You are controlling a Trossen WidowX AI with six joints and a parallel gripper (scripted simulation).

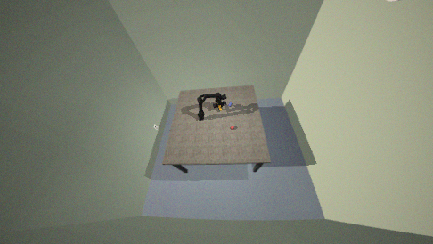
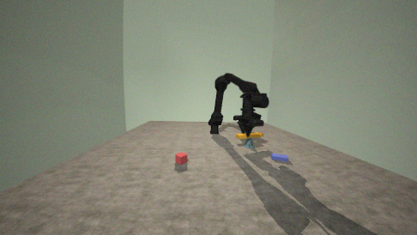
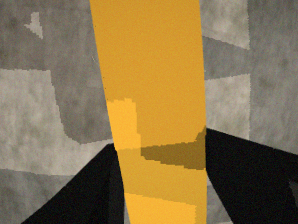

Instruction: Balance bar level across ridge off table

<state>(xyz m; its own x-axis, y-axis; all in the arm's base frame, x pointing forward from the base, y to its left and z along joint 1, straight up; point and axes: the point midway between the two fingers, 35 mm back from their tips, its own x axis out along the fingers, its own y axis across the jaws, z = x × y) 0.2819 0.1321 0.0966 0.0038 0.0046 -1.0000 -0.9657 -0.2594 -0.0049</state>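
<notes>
Now: the yellow bar 30 mm to the left of my gripper tip and 10 mm behind it. Round my gripper tip: flat blue block (150 mm ahead, 110 mm to the left, 50 mm below); red cube (320 mm to the right, 160 mm ahead, 50 mm below).
</notes>
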